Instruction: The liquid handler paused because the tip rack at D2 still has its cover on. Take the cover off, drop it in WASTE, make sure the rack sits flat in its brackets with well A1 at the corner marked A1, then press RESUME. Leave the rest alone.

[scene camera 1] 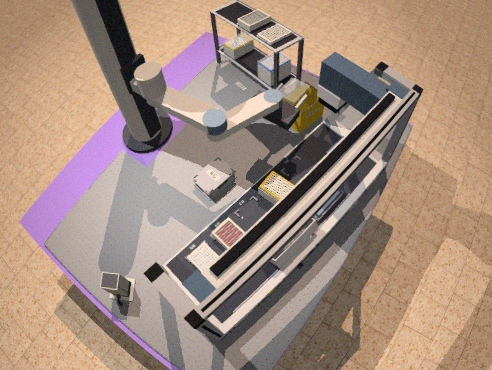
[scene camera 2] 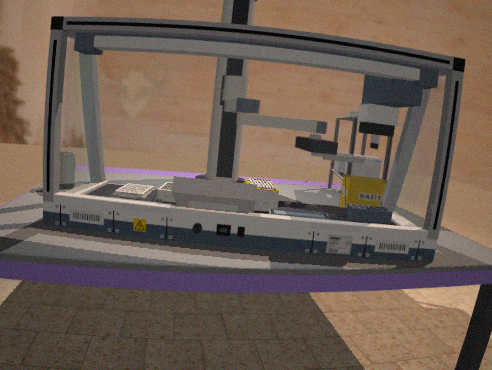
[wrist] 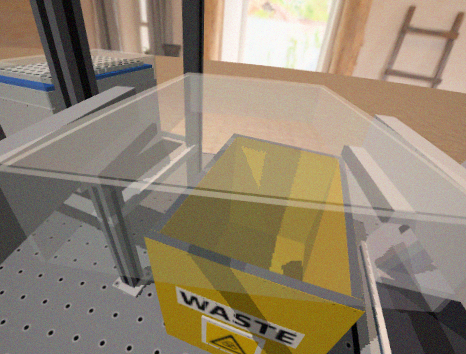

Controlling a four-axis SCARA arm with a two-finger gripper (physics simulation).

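Where they show: gripper, fingertip midpoint: (scene camera 1: 294, 90) (wrist: 251, 121); arm's base, origin of the base link: (scene camera 1: 147, 131).
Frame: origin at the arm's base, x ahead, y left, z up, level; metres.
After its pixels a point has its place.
Observation:
The clear cover (scene camera 1: 296, 91) @(x 0.557, y 0.385, z 0.228 m) (scene camera 2: 367, 164) (wrist: 260, 194) is level and hangs above the yellow WASTE bin (scene camera 1: 308, 116) @(x 0.617, y 0.399, z 0.094 m) (scene camera 2: 364, 187) (wrist: 322, 320) @(x 0.590, y 0.354, z 0.129 m). My gripper (scene camera 1: 295, 101) (wrist: 251, 121) @(x 0.541, y 0.396, z 0.215 m) is shut on the cover, with one finger at each side. In the wrist view the bin's open top shows through the cover; the two are apart. The yellow-edged tip rack (scene camera 1: 276, 185) (scene camera 2: 260, 184) stands uncovered in the deck. I cannot tell whether it sits flat, and its A1 mark is too small to read. No RESUME label is readable.
A shelf (scene camera 1: 215, 37) @(x 0.023, y 0.531, z 0.202 m) with several racks stands beside the bin; a blue-edged box (scene camera 1: 273, 68) @(x 0.399, y 0.464, z 0.216 m) (wrist: 125, 72) @(x 0.418, y 0.521, z 0.205 m) is on it. The handler's frame (scene camera 1: 320, 180) @(x 0.877, y -0.084, z 0.511 m) (scene camera 2: 55, 115) @(x 0.843, y -0.518, z 0.282 m) and blue pipette head (scene camera 1: 352, 80) @(x 0.794, y 0.302, z 0.502 m) (scene camera 2: 392, 90) are nearby. An RG block (scene camera 1: 212, 176) @(x 0.443, y -0.048, z 0.063 m) and a small boxy device (scene camera 1: 115, 283) @(x 0.445, y -0.612, z 0.143 m) stand on the bench.

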